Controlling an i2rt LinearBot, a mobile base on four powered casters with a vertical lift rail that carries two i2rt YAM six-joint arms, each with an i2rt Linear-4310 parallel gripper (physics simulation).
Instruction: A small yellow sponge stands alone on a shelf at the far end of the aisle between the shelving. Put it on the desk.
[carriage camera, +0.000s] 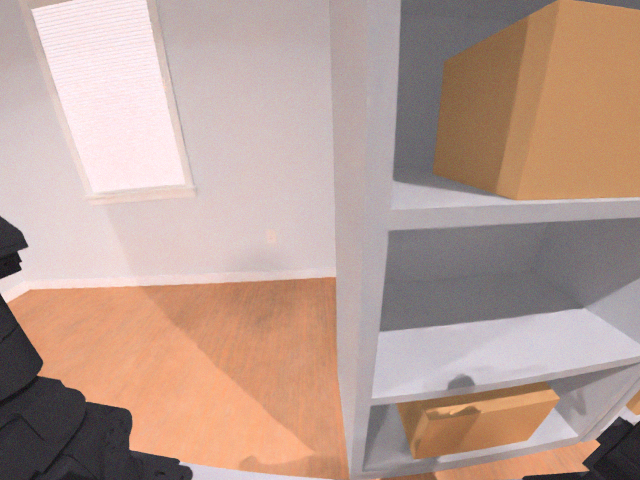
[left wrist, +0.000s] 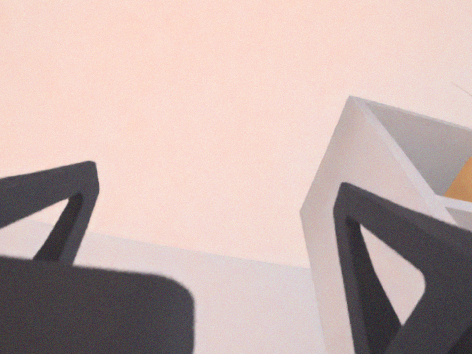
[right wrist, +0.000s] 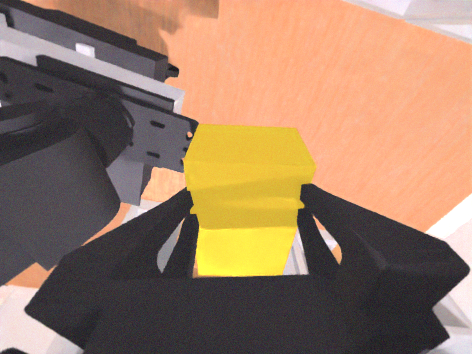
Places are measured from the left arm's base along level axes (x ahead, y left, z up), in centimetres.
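Where they show: left gripper, between the fingertips: (left wrist: 217, 185); right gripper, between the fingertips: (right wrist: 245, 186); right arm's base, origin of its link: (right wrist: 108, 121).
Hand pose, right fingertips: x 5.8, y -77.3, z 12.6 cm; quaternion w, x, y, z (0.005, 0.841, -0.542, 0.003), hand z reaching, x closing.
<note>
Things, the pixels of their top centre, and the offset from my right fingertips. Level surfaces: height alone.
- small yellow sponge, centre of its top: (right wrist: 244, 233) dz +1.8, dx -2.1, dy -0.7 cm
- large cardboard box, centre of its top: (carriage camera: 584, 47) dz +46.7, dx +39.3, dy -3.4 cm
- wooden floor, height of its surface: dz -79.3 cm
The small yellow sponge (right wrist: 248, 200) is in the right wrist view, held between the two black fingers of my right gripper (right wrist: 245, 186). The gripper is shut on it, above the wooden floor. The sponge's far end sticks out past the fingertips. My left gripper (left wrist: 217, 185) is open wide and empty in the left wrist view. The left arm (carriage camera: 56, 418) shows at the lower left of the carriage camera view. Part of the right arm (carriage camera: 620, 452) shows at the lower right corner there. The desk does not show in these views.
A grey shelf unit (carriage camera: 356, 258) (left wrist: 325, 200) stands at the right, its end upright near the middle of the carriage camera view. It holds a large cardboard box (carriage camera: 578, 113) and a lower one (carriage camera: 491, 426). Left of it are wooden floor (carriage camera: 129, 351) and a wall with a window (carriage camera: 111, 98).
</note>
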